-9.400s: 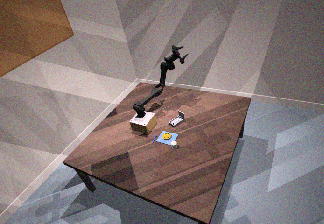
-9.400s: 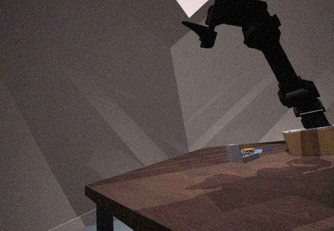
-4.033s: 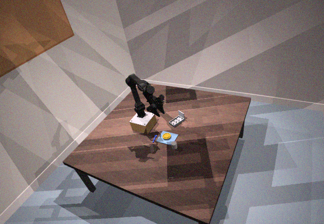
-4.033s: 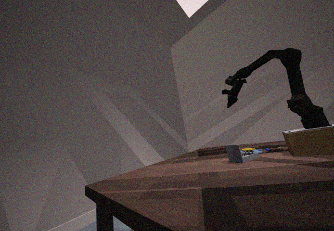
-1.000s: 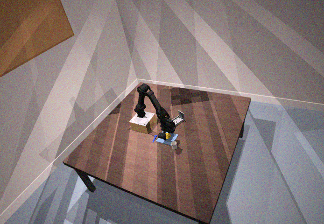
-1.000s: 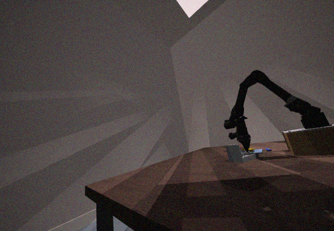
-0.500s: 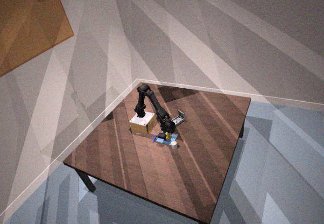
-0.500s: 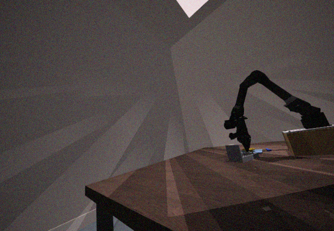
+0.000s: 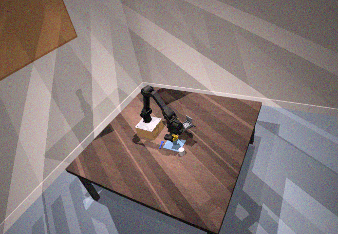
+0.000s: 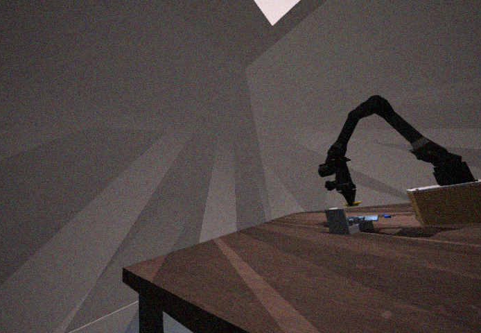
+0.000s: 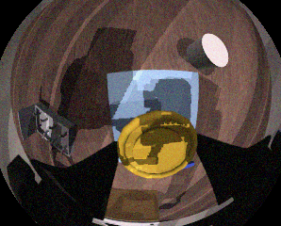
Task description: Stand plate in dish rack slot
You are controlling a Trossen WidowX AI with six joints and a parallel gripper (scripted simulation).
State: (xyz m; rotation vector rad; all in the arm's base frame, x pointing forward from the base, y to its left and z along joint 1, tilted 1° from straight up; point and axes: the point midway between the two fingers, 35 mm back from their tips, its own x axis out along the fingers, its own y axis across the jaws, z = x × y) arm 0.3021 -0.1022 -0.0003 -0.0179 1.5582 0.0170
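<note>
The grey dish rack lies 21 cm to the left of my gripper tip, 4 cm below it and 1 cm behind it. From my gripper tip the other things lie so: yellow plate 1 cm above; then blue spoon 11 cm behind, 6 cm below, 4 cm to the right; then light blue mat 6 cm below.
</note>
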